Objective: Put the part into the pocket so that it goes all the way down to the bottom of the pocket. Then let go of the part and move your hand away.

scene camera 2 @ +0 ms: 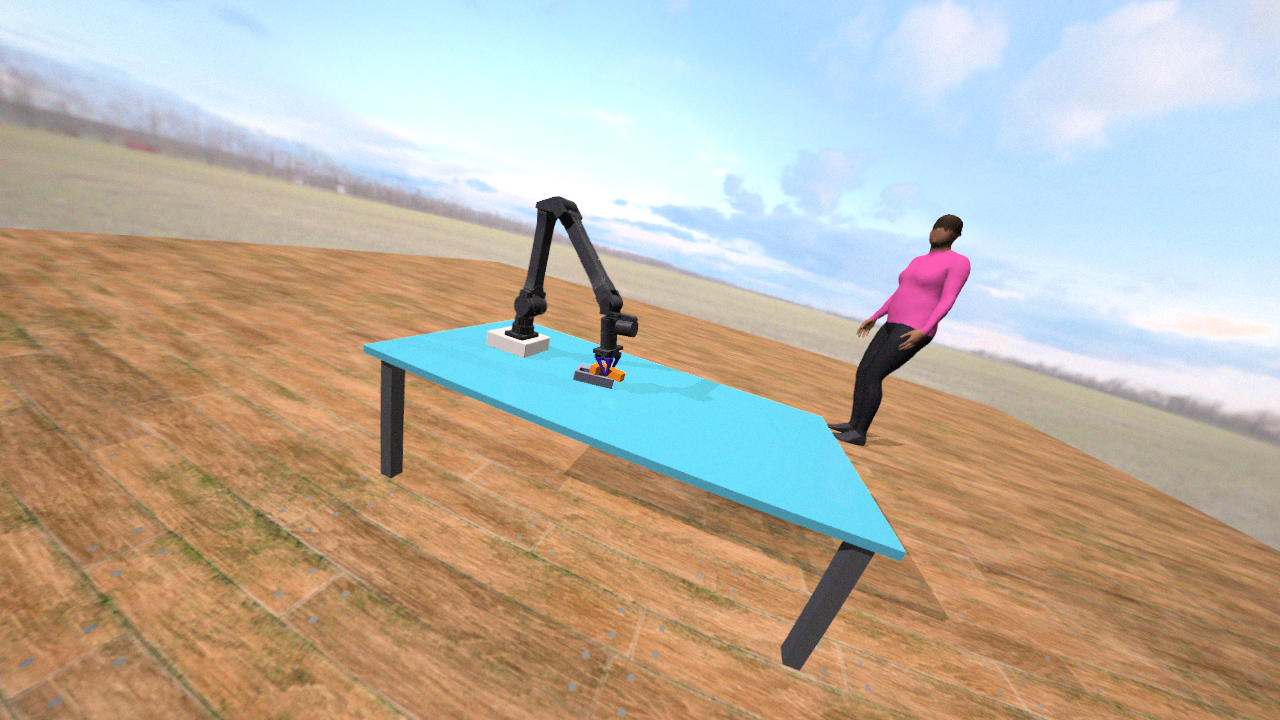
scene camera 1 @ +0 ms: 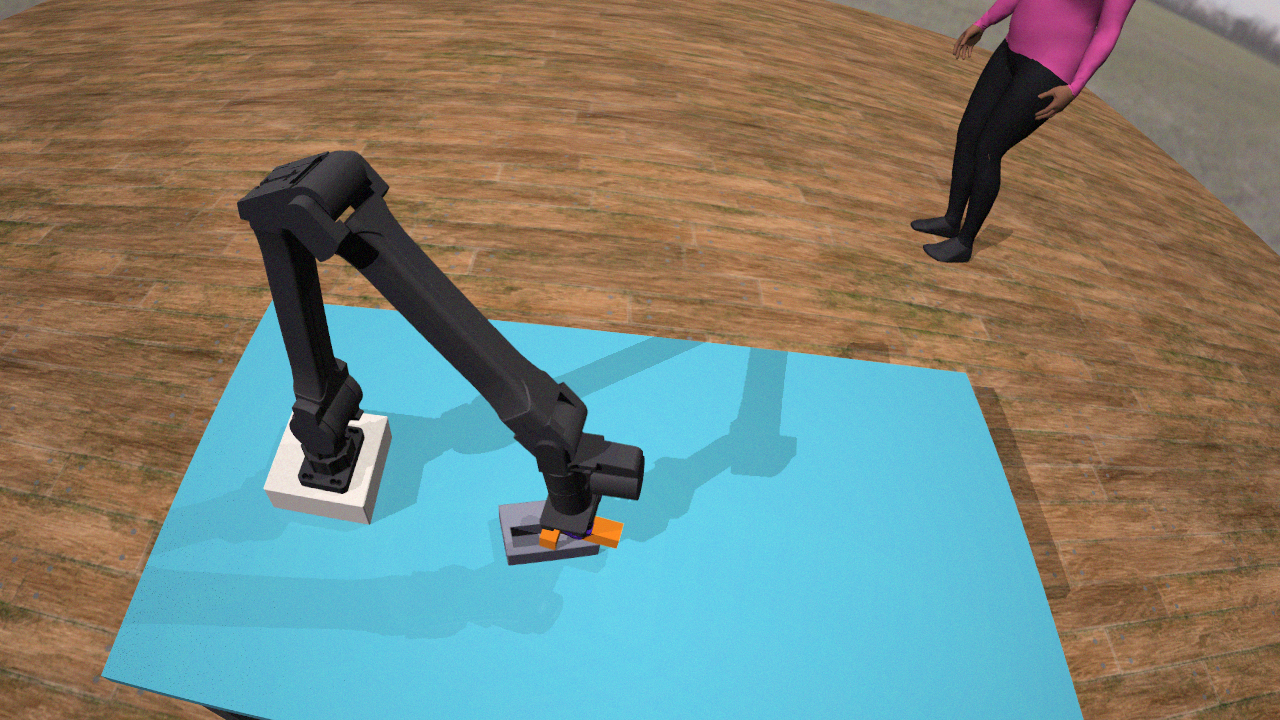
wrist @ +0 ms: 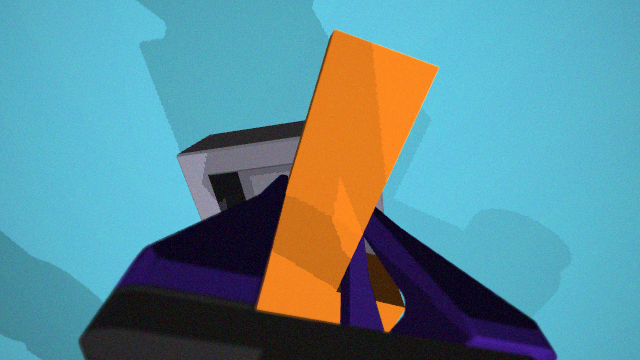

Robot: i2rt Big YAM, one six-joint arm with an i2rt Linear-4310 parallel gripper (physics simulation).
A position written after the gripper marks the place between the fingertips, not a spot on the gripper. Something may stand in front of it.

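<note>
An orange L-shaped part (scene camera 1: 605, 532) still rests on a grey pocket block (scene camera 1: 520, 526). The wrist view also shows the orange L-shaped part (wrist: 366, 99) and the grey pocket block (wrist: 222, 170). The gripper (scene camera 1: 579, 528) grips the orange L-shaped part; scene camera 2 shows the gripper (scene camera 2: 607, 374) too, and the wrist view shows the gripper (wrist: 317, 195).
</note>
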